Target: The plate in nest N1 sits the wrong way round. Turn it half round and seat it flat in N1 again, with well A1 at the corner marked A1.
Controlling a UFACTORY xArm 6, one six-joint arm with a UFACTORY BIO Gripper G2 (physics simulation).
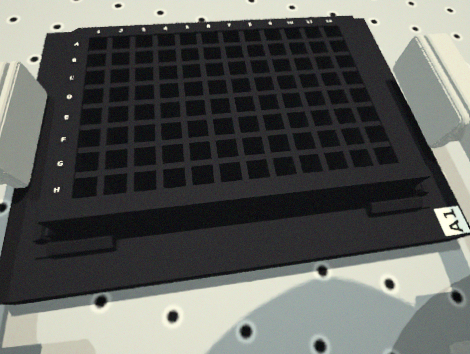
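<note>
The black plate [220, 197] lies in the black nest N1 [225, 265], its grid of square wells facing up. Row A and the column numbers are along the far edge, with A1 at the far left, and row H is at the near edge. The white A1 corner label [451, 220] of the nest is at the near right, diagonally opposite the plate's well A1. My gripper [222, 105] is open, with one pale finger beside the left short side of the plate and the other beside the right short side. The fingertips' undersides and any contact are hard to tell.
A pale board [135, 327] with dark round holes lies under and around the nest. Low raised ledges [85, 246] of the nest stand along the plate's near side. Grey shadows fall across the board at the bottom right.
</note>
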